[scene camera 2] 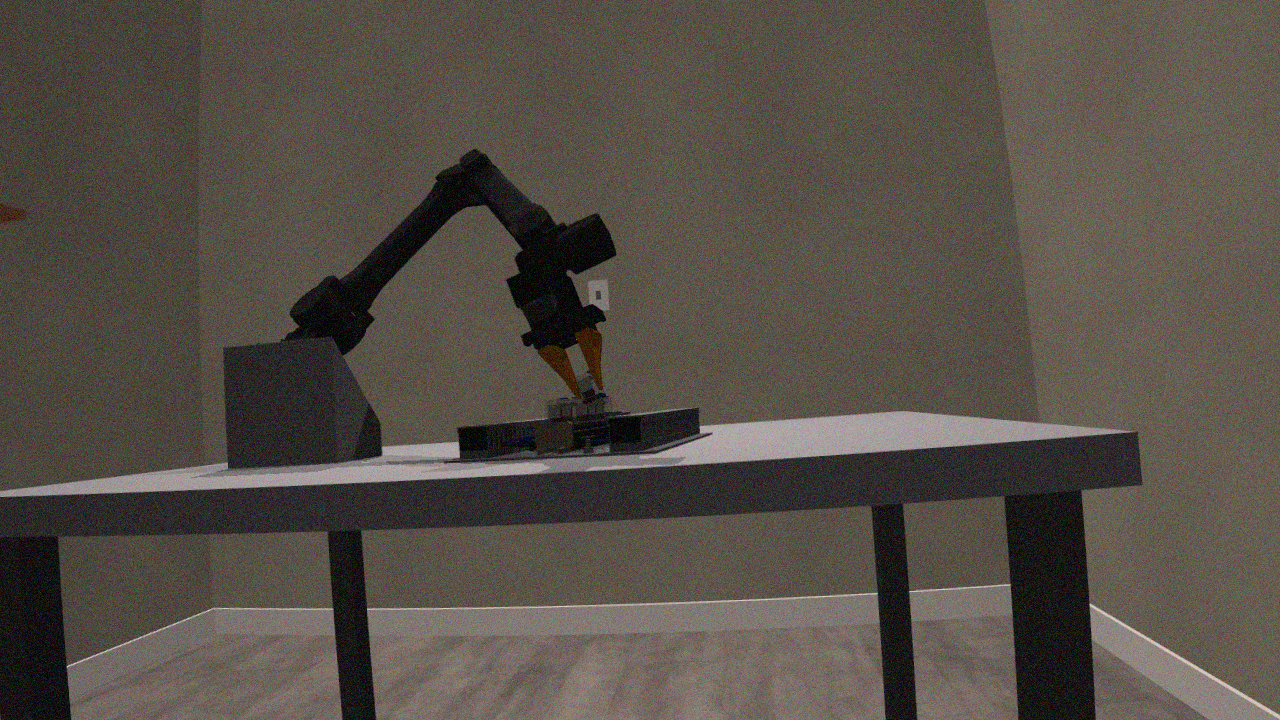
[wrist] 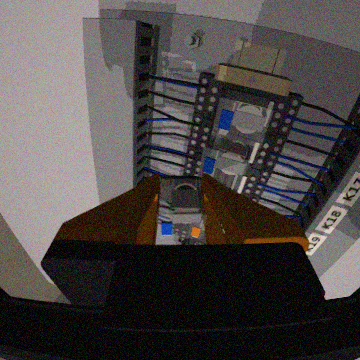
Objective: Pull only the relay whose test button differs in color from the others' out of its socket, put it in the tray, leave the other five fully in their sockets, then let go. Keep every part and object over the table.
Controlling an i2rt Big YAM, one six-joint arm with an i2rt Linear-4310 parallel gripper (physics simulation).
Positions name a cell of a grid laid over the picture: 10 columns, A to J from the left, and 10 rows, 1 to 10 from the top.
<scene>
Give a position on a beige end block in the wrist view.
H3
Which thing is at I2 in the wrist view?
A panel.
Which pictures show my gripper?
Scene camera 2 and the wrist view: all of them.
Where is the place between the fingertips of my gripper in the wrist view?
F6
</scene>
